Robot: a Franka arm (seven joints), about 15 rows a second.
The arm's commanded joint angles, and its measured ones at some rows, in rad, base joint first. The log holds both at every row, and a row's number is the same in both.
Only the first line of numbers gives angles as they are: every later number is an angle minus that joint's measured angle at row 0.
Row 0, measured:
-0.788, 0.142, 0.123, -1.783, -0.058, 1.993, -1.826
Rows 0 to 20, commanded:
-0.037, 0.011, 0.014, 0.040, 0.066, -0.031, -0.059
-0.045, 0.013, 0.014, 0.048, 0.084, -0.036, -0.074
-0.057, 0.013, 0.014, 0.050, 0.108, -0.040, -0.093
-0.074, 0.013, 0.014, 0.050, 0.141, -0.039, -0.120
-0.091, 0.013, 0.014, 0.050, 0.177, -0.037, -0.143
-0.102, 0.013, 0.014, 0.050, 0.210, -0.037, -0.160
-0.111, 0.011, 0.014, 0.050, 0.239, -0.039, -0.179
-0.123, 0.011, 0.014, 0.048, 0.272, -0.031, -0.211
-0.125, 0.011, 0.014, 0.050, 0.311, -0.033, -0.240
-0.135, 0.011, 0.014, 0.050, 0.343, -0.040, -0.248
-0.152, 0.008, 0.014, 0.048, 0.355, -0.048, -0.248
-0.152, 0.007, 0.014, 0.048, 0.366, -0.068, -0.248
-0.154, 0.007, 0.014, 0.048, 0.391, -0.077, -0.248
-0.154, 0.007, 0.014, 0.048, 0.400, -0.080, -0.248
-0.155, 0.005, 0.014, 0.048, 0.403, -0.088, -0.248
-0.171, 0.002, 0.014, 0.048, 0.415, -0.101, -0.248
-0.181, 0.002, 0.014, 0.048, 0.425, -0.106, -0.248
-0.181, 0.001, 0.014, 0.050, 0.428, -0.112, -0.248
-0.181, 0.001, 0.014, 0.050, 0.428, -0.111, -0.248
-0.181, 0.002, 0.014, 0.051, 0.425, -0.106, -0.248
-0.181, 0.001, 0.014, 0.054, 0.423, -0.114, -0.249
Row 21, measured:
-0.164, 0.001, 0.000, 0.031, 0.404, -0.079, -0.234
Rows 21 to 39, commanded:
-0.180, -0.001, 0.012, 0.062, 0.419, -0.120, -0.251
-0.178, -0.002, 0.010, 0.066, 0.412, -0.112, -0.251
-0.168, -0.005, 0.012, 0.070, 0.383, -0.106, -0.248
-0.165, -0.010, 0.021, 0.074, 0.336, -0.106, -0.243
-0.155, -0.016, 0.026, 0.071, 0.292, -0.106, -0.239
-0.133, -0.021, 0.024, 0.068, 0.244, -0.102, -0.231
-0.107, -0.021, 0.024, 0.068, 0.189, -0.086, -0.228
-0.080, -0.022, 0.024, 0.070, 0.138, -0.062, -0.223
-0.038, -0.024, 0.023, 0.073, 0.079, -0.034, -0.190
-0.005, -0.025, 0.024, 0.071, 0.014, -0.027, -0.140
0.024, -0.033, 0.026, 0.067, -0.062, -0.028, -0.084
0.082, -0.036, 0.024, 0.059, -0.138, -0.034, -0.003
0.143, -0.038, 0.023, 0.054, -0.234, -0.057, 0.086
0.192, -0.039, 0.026, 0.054, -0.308, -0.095, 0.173
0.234, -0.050, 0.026, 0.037, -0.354, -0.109, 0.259
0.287, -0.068, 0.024, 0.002, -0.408, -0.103, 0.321
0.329, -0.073, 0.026, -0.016, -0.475, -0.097, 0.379
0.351, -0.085, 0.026, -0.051, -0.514, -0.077, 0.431
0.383, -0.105, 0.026, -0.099, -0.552, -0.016, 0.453
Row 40, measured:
0.338, -0.037, 0.036, 0.012, -0.474, -0.083, 0.386
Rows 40 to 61, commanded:
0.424, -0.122, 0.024, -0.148, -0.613, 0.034, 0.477
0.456, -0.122, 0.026, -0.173, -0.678, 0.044, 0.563
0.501, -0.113, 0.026, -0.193, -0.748, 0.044, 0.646
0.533, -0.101, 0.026, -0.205, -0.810, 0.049, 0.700
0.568, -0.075, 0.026, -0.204, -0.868, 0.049, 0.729
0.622, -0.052, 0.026, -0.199, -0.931, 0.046, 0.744
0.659, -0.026, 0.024, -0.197, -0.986, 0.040, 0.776
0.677, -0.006, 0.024, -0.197, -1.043, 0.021, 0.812
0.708, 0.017, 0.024, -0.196, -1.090, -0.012, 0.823
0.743, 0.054, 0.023, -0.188, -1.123, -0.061, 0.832
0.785, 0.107, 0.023, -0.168, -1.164, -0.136, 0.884
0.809, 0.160, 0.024, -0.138, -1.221, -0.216, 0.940
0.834, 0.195, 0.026, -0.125, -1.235, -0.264, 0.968
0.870, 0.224, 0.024, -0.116, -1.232, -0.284, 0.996
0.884, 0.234, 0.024, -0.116, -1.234, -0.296, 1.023
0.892, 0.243, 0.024, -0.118, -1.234, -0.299, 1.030
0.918, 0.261, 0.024, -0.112, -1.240, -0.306, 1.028
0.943, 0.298, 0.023, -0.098, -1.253, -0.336, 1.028
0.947, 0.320, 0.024, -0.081, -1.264, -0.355, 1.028
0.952, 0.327, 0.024, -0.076, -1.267, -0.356, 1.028
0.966, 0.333, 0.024, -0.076, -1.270, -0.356, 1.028
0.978, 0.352, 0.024, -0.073, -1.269, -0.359, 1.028
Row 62, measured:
0.949, 0.312, 0.033, -0.104, -1.249, -0.324, 1.022
